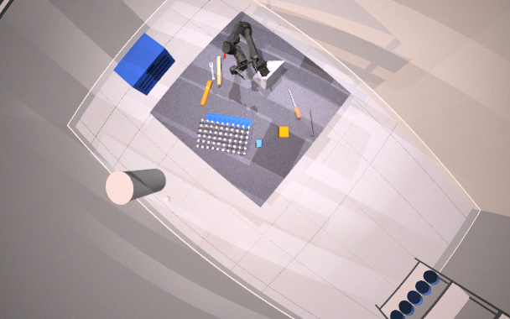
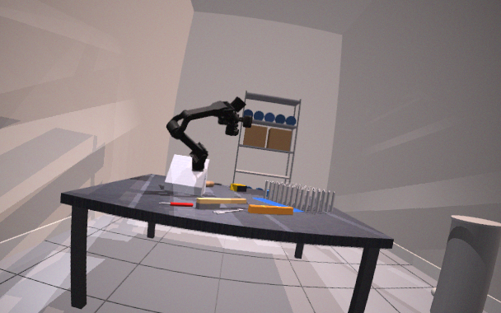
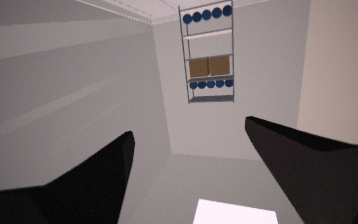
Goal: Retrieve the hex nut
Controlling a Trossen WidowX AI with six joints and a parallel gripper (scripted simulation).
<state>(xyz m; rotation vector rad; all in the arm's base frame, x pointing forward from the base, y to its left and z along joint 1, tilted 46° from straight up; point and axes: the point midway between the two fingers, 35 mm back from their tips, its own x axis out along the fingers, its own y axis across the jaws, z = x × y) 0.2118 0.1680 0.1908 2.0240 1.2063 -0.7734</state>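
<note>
Right now my gripper tip is 200 mm past the hook tool, 280 mm to the right of it and 400 mm above it. Round my gripper tip: blue block (260 mm ahead, 260 mm to the left, 390 mm below); yellow block (70 mm ahead, 370 mm to the left, 390 mm below); blue taped strip (260 mm ahead, 60 mm to the right, 410 mm below).
</note>
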